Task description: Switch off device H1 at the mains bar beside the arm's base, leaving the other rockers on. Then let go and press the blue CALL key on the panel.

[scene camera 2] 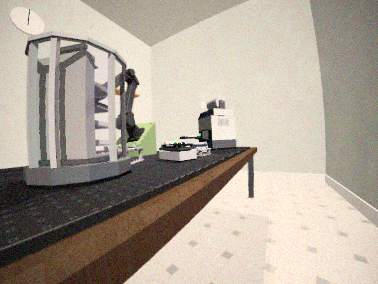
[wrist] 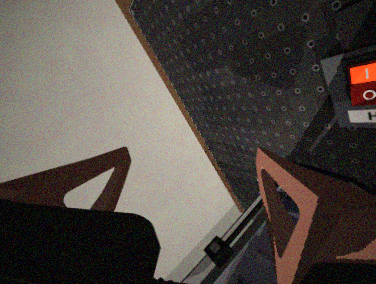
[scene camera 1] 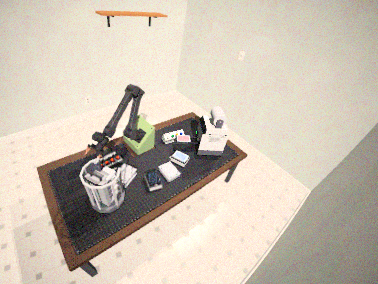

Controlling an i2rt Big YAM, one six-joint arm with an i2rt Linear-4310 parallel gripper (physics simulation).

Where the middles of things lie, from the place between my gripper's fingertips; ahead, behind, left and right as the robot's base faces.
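Hand position relative to the carousel rack (scene camera 2: pixel 75 112): my hand is 29 cm short of the rack and 5 cm to the left of it.
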